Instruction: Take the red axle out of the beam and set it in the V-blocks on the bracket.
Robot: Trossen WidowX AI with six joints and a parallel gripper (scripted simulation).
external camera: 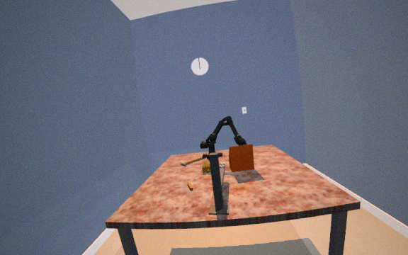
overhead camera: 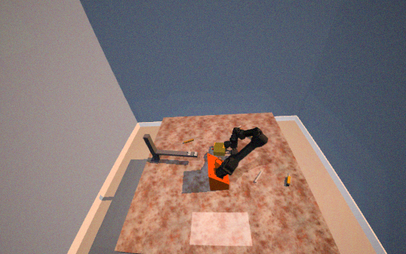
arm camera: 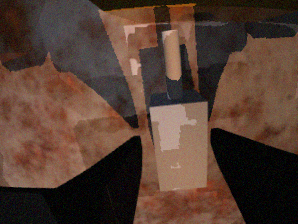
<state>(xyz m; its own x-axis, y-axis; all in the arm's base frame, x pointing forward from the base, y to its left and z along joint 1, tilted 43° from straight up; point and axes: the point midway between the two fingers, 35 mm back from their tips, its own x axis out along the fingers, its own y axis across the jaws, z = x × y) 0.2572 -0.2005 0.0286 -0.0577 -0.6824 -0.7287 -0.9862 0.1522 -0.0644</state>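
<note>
The yellow beam lies 50 mm ahead of my gripper tip, 120 mm to the left of it and 20 mm above it. Also, from my gripper tip: grey rod: 250 mm behind, 140 mm to the right.
</note>
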